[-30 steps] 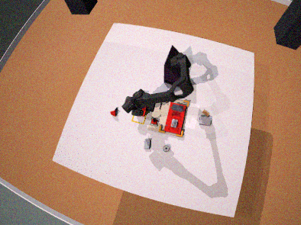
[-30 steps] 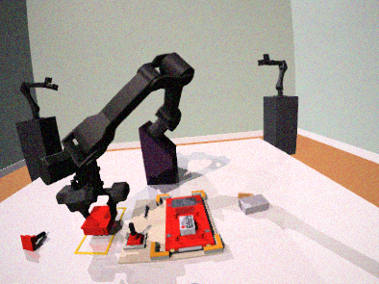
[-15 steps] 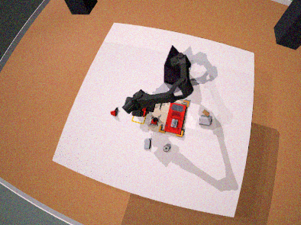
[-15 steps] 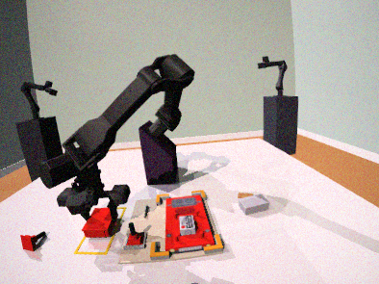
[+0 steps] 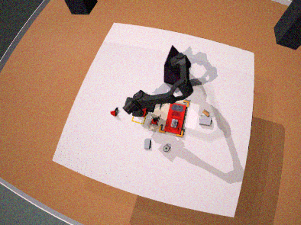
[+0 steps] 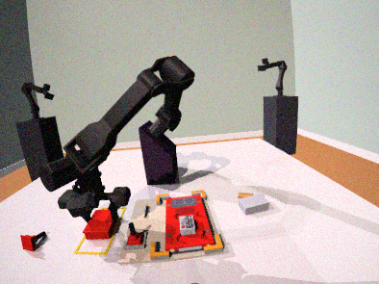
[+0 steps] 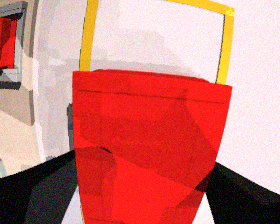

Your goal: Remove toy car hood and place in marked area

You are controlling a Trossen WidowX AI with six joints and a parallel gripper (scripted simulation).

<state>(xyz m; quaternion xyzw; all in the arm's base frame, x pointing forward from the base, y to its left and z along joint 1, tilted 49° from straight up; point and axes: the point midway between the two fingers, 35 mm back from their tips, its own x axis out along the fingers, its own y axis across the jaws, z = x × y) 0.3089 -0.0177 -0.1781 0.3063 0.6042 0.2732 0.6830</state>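
My gripper tip is right at the red hood. Round my gripper tip: grey ring 220 mm ahead, 220 mm to the left.
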